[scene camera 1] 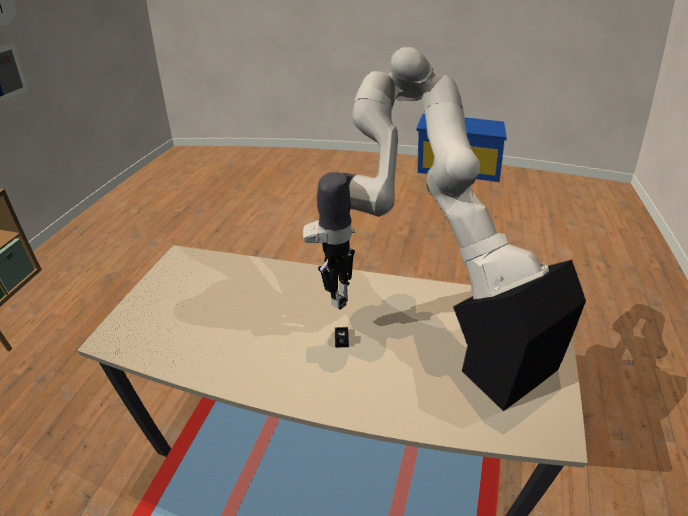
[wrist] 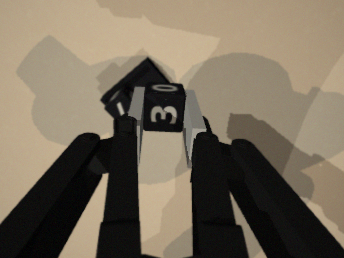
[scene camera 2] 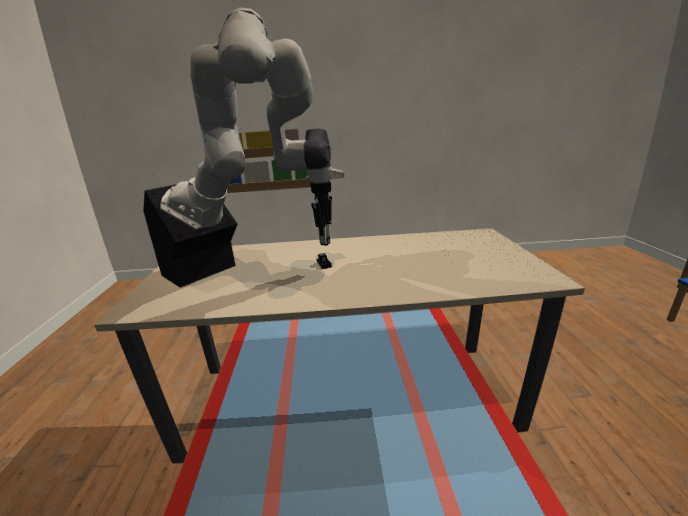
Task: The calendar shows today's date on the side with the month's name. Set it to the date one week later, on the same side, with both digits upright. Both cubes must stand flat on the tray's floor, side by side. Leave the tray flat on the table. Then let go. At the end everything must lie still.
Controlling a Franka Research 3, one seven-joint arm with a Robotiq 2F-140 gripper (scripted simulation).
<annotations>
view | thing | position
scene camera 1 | gripper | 339, 303
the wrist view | gripper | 163, 104
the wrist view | black cube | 164, 103
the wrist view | black tray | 146, 71
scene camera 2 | gripper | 325, 241
</annotations>
